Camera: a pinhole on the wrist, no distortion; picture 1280 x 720 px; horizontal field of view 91.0 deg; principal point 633.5 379.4 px. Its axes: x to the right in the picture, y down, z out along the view. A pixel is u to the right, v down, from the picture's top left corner.
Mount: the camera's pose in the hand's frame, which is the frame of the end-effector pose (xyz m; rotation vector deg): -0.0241 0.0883 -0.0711 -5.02 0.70 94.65
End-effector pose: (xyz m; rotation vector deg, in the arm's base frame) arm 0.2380 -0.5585 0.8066 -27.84 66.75 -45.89
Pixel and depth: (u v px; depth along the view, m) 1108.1 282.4 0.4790
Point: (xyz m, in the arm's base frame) 0.7448 -0.2719 0.5976
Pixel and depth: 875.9 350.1 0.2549
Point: 0.4593 -0.4152 0.7435
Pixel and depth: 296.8 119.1 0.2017
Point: 0.3800 -0.6114 0.8190
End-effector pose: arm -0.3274 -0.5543 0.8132 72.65 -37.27 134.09
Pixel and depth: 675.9 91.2 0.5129
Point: -0.2155 -0.9287 1.1471
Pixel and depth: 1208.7 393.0 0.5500
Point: -0.3169 -1.3248 0.8086
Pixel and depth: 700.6 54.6 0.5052
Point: -0.2446 -0.9382 1.1600
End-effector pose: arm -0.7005 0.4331 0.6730 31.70 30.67 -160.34
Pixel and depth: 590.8 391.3 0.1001
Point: -0.6563 0.3473 0.6837
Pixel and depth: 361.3 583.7 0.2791
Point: -0.6677 0.3888 0.9096
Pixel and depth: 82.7 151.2 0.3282
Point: -0.9307 0.4579 0.9243
